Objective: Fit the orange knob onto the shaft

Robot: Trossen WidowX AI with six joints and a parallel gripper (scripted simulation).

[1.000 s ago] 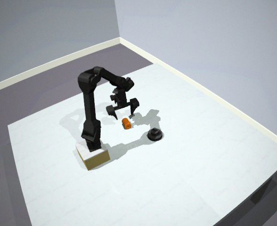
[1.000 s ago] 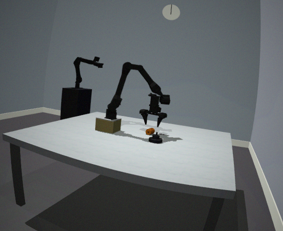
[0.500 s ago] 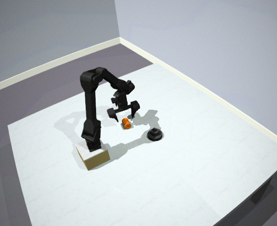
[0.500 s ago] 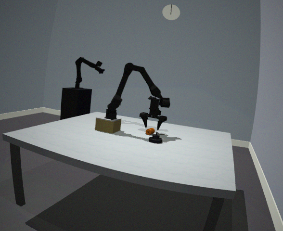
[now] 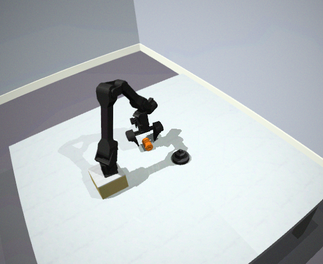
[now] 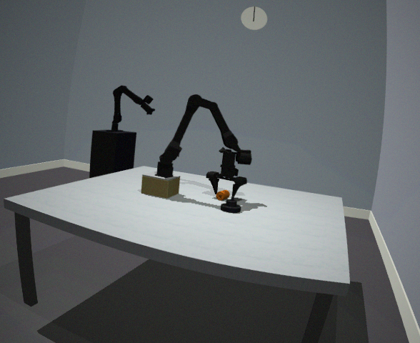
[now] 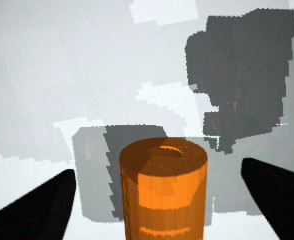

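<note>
Now: the orange knob 20 mm to the right of my gripper tip and 10 mm above it. From my gripper tip the other things lie so: dark round pedestal: 180 mm to the right, 100 mm ahead, 20 mm above.
</note>
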